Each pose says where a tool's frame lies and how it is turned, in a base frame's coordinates. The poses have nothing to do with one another.
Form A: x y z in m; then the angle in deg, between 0 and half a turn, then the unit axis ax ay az.
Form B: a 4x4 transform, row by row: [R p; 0 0 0 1], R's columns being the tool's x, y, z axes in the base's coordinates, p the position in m. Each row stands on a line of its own. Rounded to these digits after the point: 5 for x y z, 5 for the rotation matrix.
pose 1, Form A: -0.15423, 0.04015, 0.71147, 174.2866, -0.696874, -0.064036, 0.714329
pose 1, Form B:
-0.02618, 0.01792, -0.99950, -0.15423
0.16014, -0.98685, -0.02188, 0.04015
-0.98675, -0.16063, 0.02296, 0.71147
0, 0, 0, 1

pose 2, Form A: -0.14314, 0.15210, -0.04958, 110.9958, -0.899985, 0.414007, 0.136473
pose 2, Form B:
0.74189, -0.63351, 0.21969, -0.14314
-0.37869, -0.12548, 0.91698, 0.15210
-0.55335, -0.76349, -0.33300, -0.04958
0, 0, 0, 1

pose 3, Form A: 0.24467, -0.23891, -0.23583, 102.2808, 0.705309, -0.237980, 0.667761
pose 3, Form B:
0.39057, -0.85603, 0.33862, 0.24467
0.44893, -0.14402, -0.88188, -0.23891
0.80369, 0.49645, 0.32805, -0.23583
0, 0, 0, 1

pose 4, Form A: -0.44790, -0.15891, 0.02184, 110.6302, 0.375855, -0.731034, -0.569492
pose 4, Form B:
-0.16129, 0.16140, -0.97362, -0.44790
-0.90454, 0.37037, 0.21125, -0.15891
0.39469, 0.91476, 0.08626, 0.02184
0, 0, 0, 1

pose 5, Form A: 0.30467, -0.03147, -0.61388, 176.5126, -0.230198, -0.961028, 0.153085
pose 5, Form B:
-0.89226, 0.43273, -0.12887, 0.30467
0.45136, 0.84729, -0.27996, -0.03147
-0.01196, -0.30797, -0.95132, -0.61388
0, 0, 0, 1

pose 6, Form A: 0.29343, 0.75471, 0.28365, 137.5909, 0.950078, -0.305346, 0.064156
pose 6, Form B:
0.83077, -0.54757, -0.09997, 0.29343
-0.46103, -0.57627, -0.67481, 0.75471
0.31189, 0.60670, -0.73119, 0.28365
0, 0, 0, 1

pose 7, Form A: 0.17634, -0.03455, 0.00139, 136.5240, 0.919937, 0.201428, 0.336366
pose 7, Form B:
0.73474, 0.08833, 0.67257, 0.17634
0.55120, -0.65565, -0.51604, -0.03455
0.39539, 0.74988, -0.53042, 0.00139
0, 0, 0, 1

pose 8, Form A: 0.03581, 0.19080, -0.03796, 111.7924, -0.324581, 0.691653, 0.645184
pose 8, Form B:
-0.22678, -0.90692, 0.35507, 0.03581
0.29124, 0.28474, 0.91329, 0.19080
-0.92938, 0.31052, 0.19955, -0.03796
0, 0, 0, 1

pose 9, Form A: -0.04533, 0.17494, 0.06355, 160.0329, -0.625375, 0.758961, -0.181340
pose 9, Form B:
-0.18121, -0.85882, 0.47916, -0.04533
-0.98266, 0.17753, -0.05343, 0.17494
-0.03918, -0.48054, -0.87610, 0.06355
0, 0, 0, 1

